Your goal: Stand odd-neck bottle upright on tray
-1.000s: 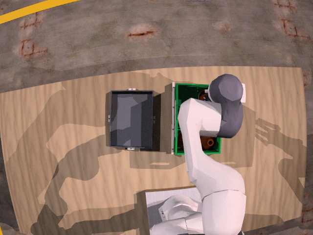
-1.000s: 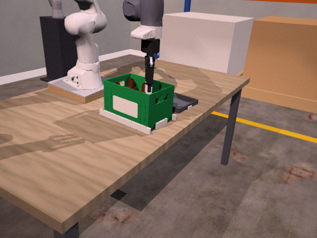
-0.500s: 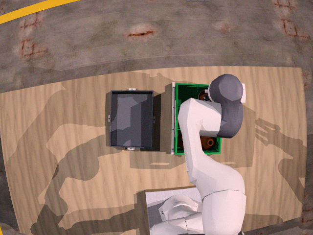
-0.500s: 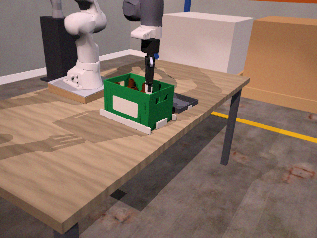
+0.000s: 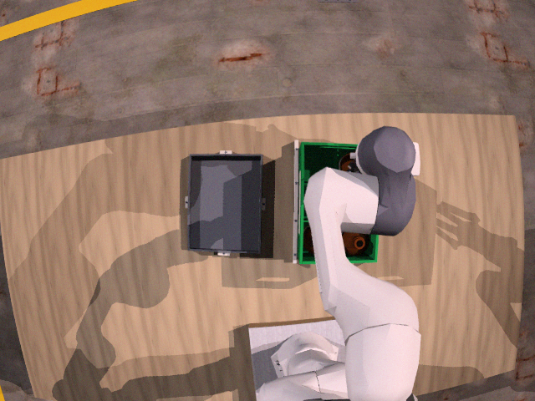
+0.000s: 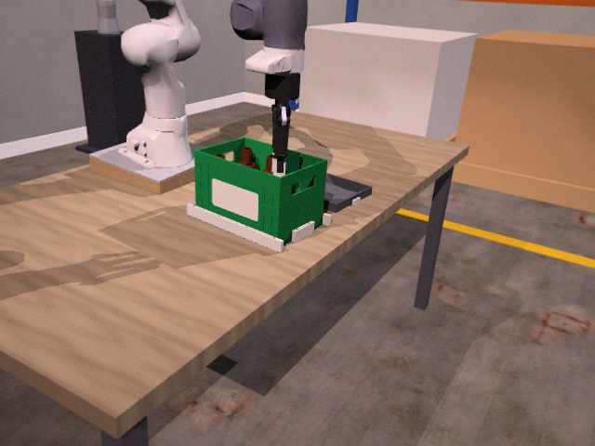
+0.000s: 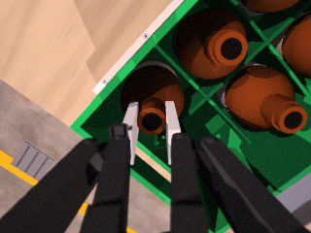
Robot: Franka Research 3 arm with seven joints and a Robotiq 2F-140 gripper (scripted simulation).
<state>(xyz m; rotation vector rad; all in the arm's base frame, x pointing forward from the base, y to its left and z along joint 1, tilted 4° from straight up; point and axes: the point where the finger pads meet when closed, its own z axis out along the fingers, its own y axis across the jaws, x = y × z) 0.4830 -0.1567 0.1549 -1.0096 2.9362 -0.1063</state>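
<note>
Now: hand 90 mm above the brown bottle. Round my hand: dark grey tray 330 mm to the left, 160 mm below, 60 mm behind; then green crate 90 mm below, 80 mm behind, 50 mm to the left.
</note>
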